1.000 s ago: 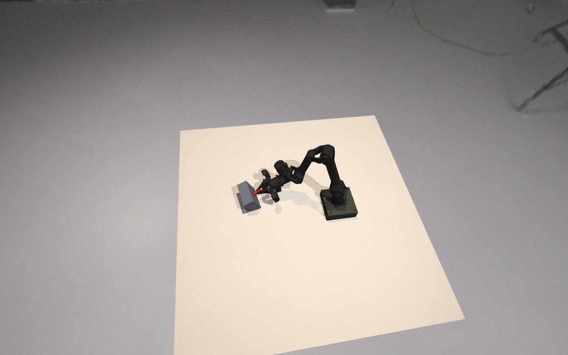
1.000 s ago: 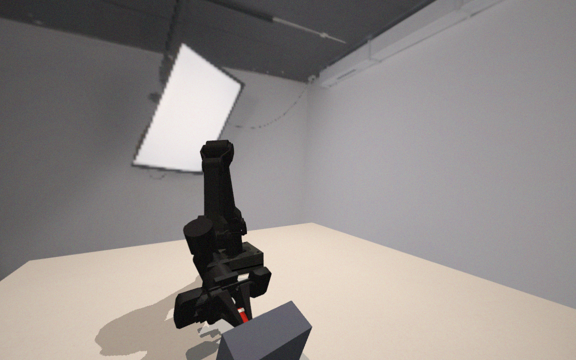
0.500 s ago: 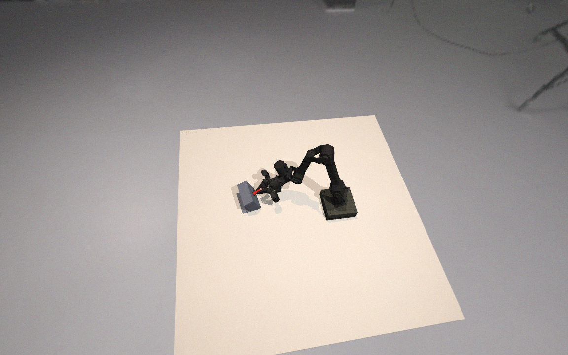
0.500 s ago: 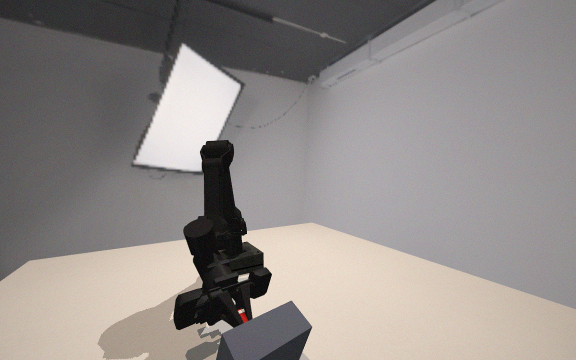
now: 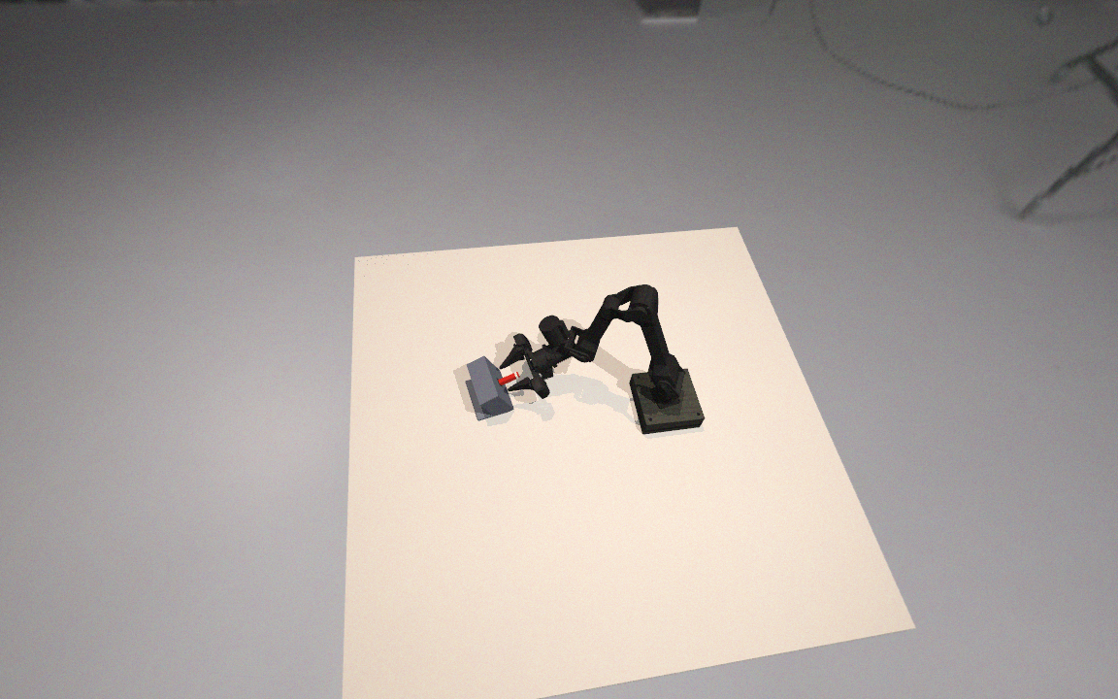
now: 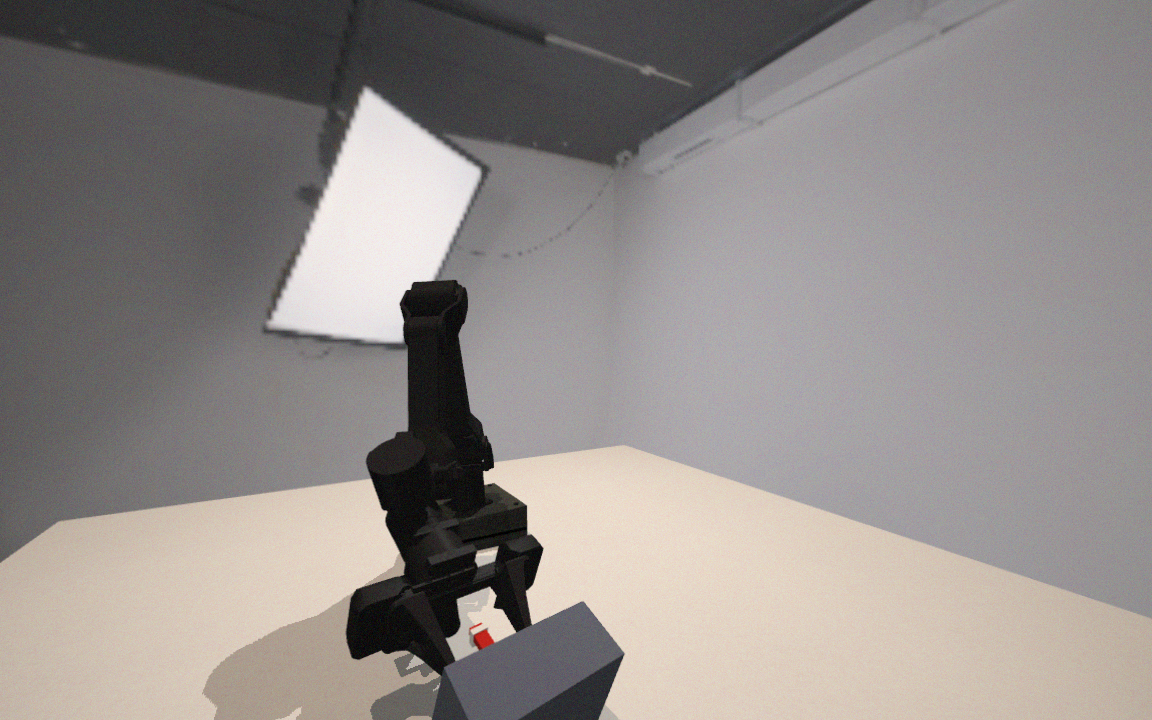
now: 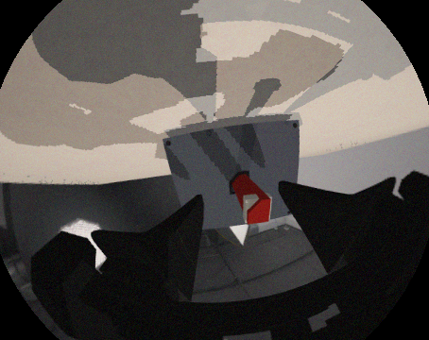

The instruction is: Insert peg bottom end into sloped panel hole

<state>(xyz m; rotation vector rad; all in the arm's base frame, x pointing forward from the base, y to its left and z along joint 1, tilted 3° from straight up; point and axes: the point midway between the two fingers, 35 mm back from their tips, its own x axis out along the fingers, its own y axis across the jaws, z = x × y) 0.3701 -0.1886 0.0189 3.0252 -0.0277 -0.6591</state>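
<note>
Now: the thin red peg 2 cm behind my gripper tip. The rest, counted from my gripper tip: grey sloped panel: 4 cm ahead, 2 cm below.
</note>
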